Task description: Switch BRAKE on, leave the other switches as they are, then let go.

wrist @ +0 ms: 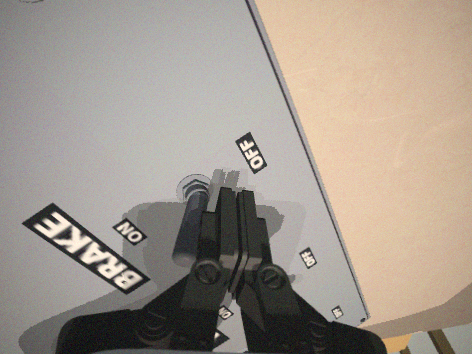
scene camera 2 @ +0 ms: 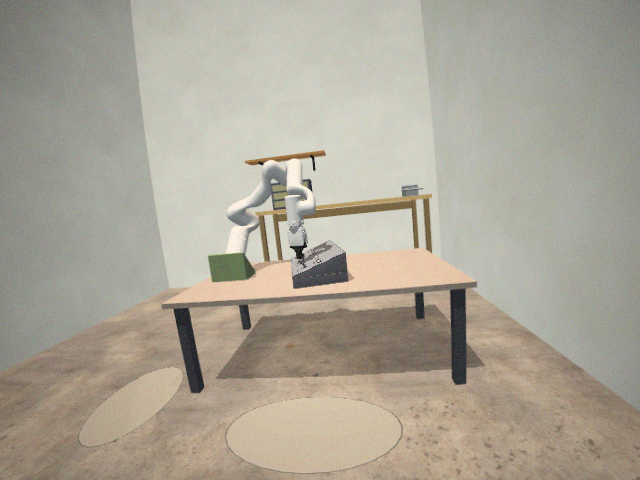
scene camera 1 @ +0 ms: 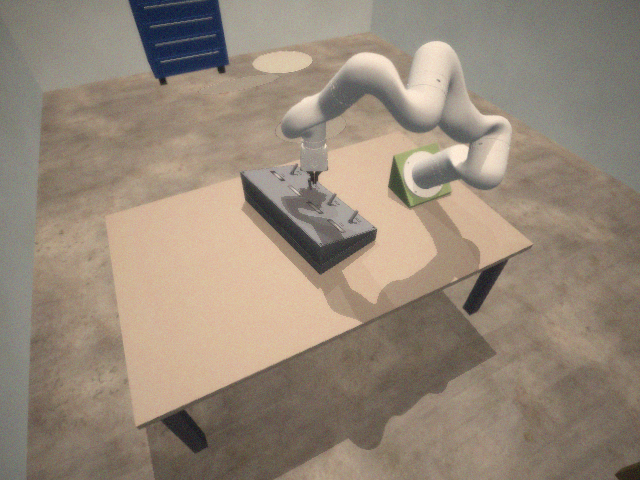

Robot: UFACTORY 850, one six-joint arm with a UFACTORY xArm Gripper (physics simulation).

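The grey switch box (scene camera 1: 281,221) (scene camera 2: 323,276) (wrist: 125,100) has a sloped top with a row of toggle levers. In the wrist view the BRAKE label (wrist: 87,248) lies left of its dark lever (wrist: 191,227), between the ON label (wrist: 129,232) and the OFF label (wrist: 251,152). The lever's tip points down the view; its exact lean is hard to tell. My gripper (scene camera 1: 313,181) (scene camera 2: 299,256) (wrist: 230,208) is shut and empty, low over the panel on the lever's OFF side. Its left finger is right beside the lever, apparently touching.
Other levers (scene camera 1: 294,168) (scene camera 1: 332,198) (scene camera 1: 353,215) stand on both sides along the box. The green wedge (scene camera 1: 401,178) (scene camera 2: 227,267) bears the arm's base on the table (scene camera 1: 206,299) (scene camera 2: 392,268). A blue cabinet (scene camera 1: 180,40) stands behind.
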